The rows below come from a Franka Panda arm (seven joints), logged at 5 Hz.
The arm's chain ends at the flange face. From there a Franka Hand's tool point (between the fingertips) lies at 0.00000 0.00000 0.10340 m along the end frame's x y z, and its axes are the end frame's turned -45 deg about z.
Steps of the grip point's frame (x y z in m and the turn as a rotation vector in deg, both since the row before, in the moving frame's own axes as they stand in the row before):
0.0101 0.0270 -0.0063 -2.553 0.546 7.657
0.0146 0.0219 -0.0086 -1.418 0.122 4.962
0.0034 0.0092 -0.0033 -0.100 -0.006 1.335
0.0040 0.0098 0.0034 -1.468 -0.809 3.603
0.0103 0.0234 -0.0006 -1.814 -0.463 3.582
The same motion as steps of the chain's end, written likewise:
0.0225 0.0091 -0.0062 -1.419 2.191 7.657
0.0239 0.0034 -0.0086 -0.916 1.089 4.962
0.0088 0.0040 -0.0033 -0.075 0.066 1.335
0.0090 0.0012 0.0034 -1.610 0.466 3.603
0.0222 0.0063 -0.0005 -1.610 0.955 3.582

